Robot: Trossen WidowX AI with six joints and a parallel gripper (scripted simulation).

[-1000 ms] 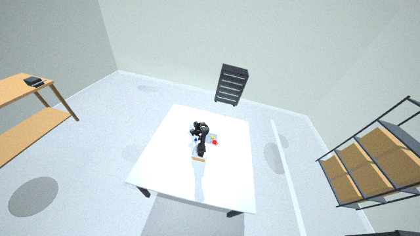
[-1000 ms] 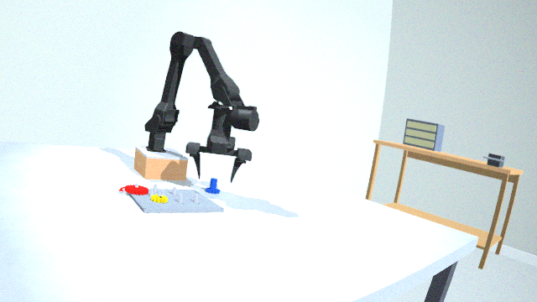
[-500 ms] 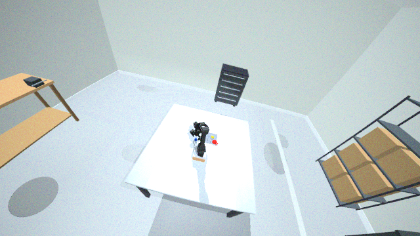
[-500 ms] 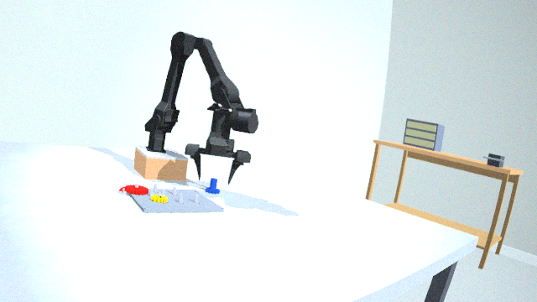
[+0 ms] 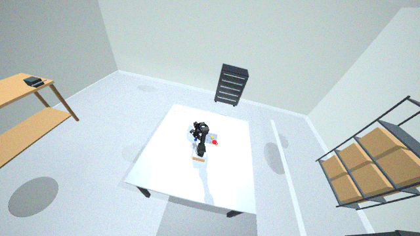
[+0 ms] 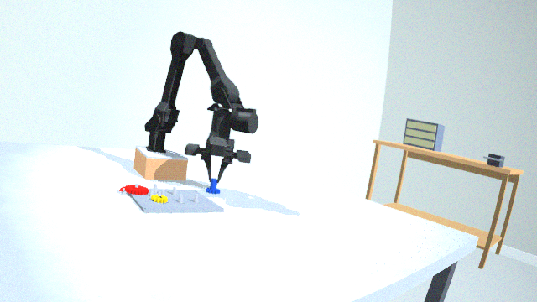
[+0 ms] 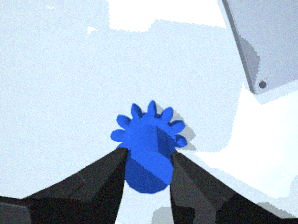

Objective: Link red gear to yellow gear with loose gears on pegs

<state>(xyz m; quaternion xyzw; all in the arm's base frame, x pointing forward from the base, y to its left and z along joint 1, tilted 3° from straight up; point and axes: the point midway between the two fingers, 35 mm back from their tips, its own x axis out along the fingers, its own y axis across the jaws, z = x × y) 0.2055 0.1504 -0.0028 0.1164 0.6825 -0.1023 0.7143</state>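
The yellow gear lies 19 cm to the right of my gripper tip, 14 cm ahead of it and 1 cm below it. The rest, counted from my gripper tip: grey board: 15 cm to the right, 11 cm ahead, 2 cm below; then red gear: 24 cm to the right, 8 cm ahead, 1 cm below; then blue gear: 1 cm below.
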